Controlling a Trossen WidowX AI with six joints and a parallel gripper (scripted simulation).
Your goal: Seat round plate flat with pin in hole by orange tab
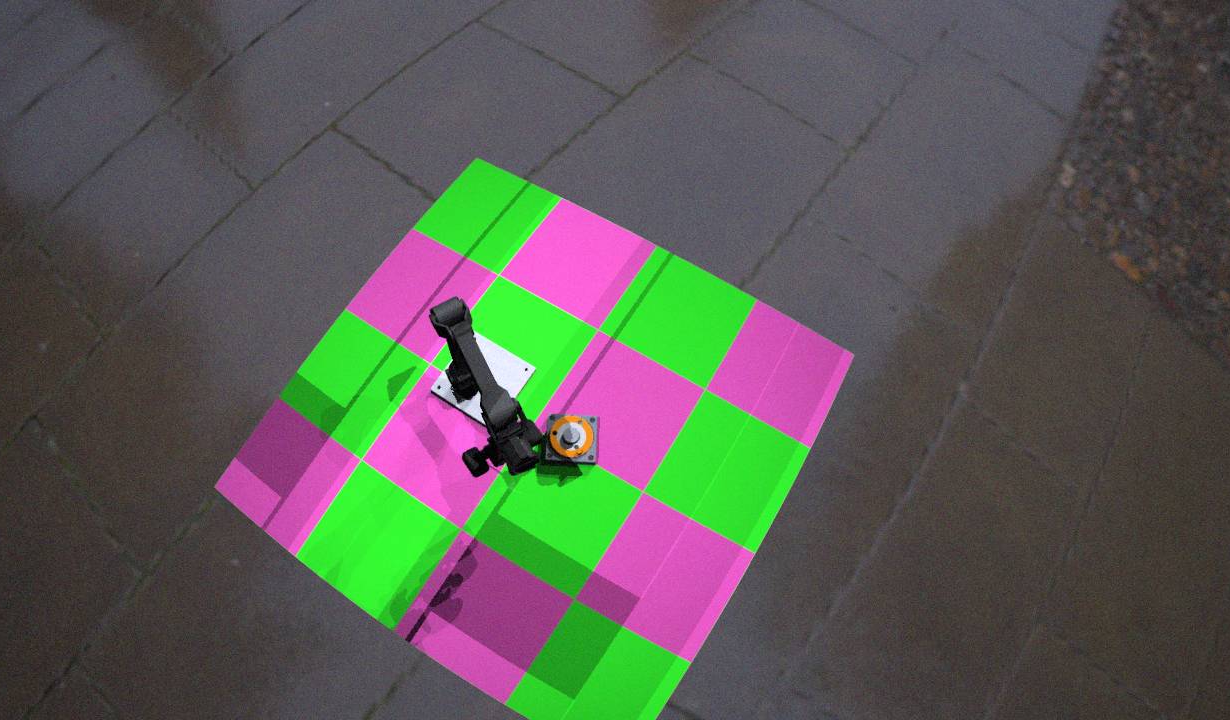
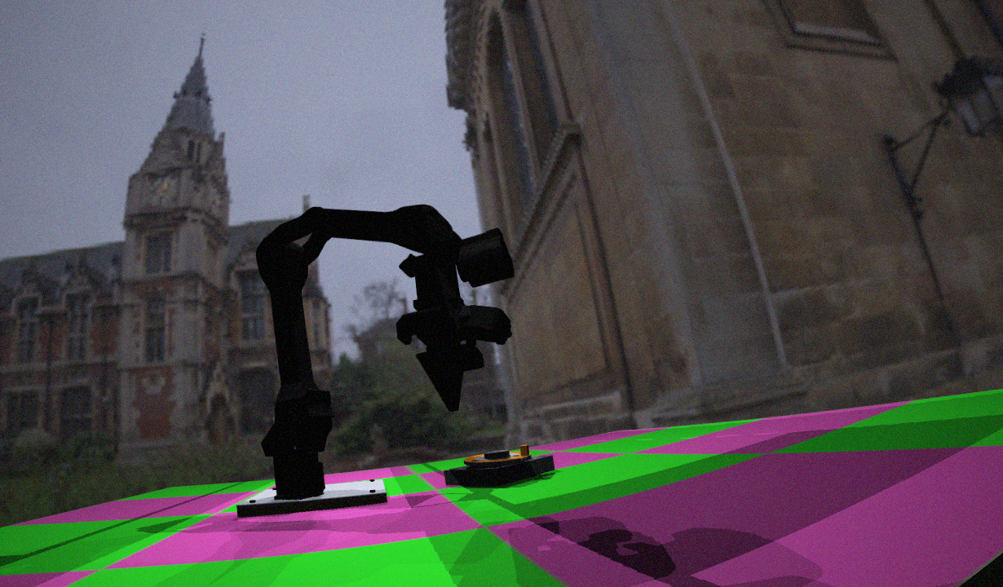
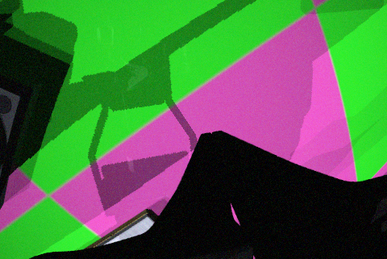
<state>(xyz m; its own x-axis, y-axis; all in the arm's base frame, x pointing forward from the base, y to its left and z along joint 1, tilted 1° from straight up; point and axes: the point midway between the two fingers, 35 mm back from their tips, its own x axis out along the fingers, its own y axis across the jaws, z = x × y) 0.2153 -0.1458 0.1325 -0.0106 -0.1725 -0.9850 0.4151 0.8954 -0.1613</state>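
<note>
Right now the square base is 17 cm to the left of my gripper tip, 9 cm below it and 9 cm ahead of it.
</note>
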